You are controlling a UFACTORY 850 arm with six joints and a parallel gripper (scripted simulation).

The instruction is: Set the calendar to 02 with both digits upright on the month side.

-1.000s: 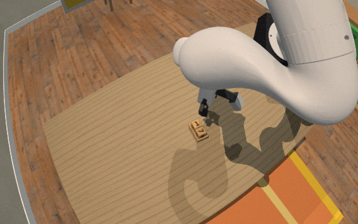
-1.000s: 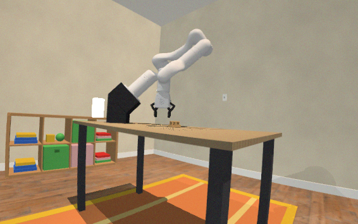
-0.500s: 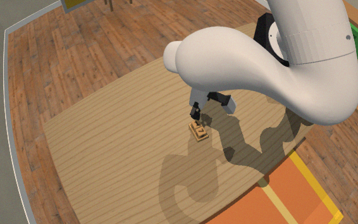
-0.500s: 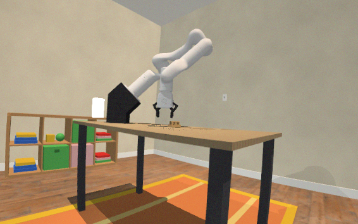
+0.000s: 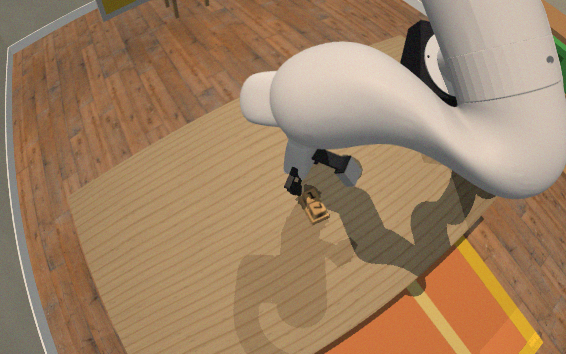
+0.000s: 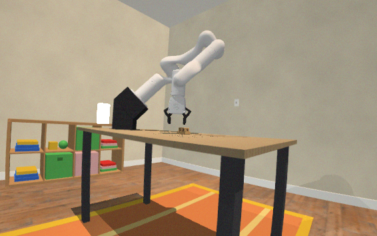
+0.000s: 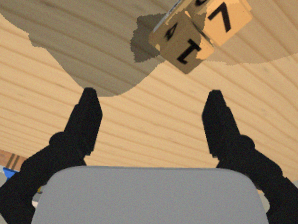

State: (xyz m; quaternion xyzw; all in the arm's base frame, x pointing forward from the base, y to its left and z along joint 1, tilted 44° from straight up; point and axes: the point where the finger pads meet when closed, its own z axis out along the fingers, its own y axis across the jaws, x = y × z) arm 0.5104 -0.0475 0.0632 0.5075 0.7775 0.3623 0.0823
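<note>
Now: hand 4 cm to the right of the wooden cube and 4 cm above it. Also, from my hand: wooden calendar tray: 6 cm to the left, 6 cm below.
</note>
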